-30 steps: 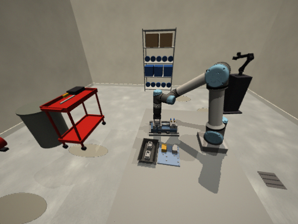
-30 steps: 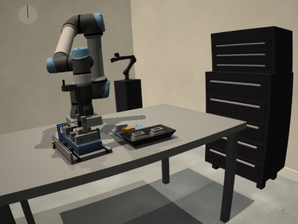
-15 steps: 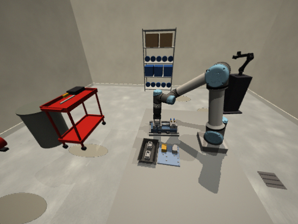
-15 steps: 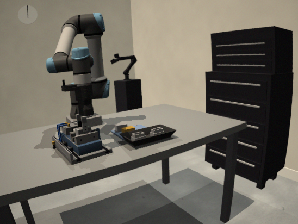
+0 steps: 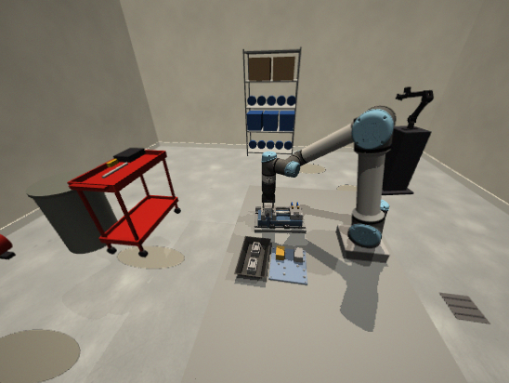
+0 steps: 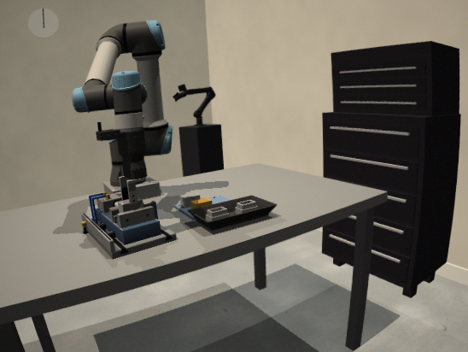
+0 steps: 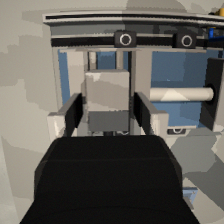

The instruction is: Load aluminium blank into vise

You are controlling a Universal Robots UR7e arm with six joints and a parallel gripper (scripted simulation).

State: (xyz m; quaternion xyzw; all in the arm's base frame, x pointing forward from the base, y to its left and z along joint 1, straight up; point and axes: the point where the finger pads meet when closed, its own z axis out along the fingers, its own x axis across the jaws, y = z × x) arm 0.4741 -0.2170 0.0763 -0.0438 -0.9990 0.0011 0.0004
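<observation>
The aluminium blank lies 30 mm below my hand. The rest, counted from my hand: brass blank (40 mm behind, 270 mm to the left, 110 mm below); vise (70 mm behind, 10 mm to the left, 90 mm below).
</observation>
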